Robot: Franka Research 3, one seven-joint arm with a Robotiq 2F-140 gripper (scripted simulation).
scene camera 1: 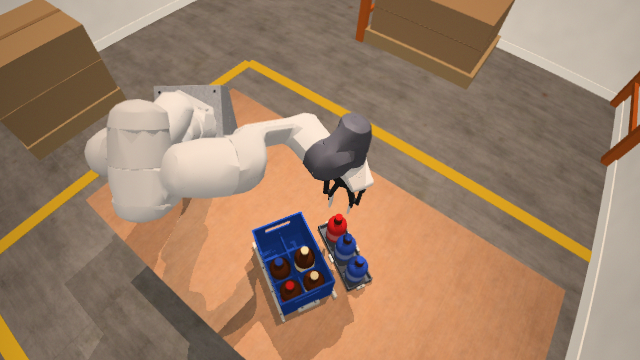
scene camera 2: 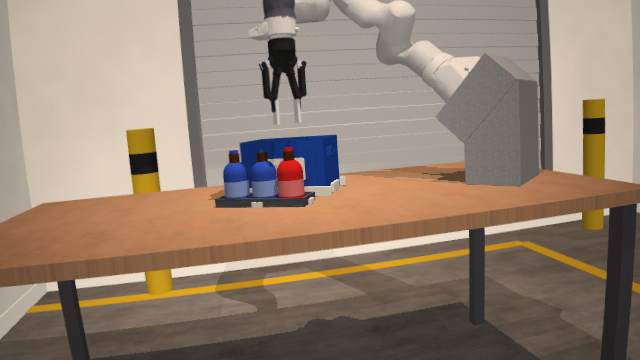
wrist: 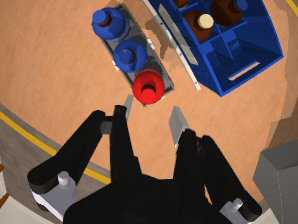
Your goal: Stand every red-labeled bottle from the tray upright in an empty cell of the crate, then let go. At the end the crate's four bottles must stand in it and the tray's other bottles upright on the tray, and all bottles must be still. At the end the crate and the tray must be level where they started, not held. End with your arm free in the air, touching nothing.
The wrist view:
my gripper: 151, 109
red-labeled bottle: 148, 82
tray: 135, 33
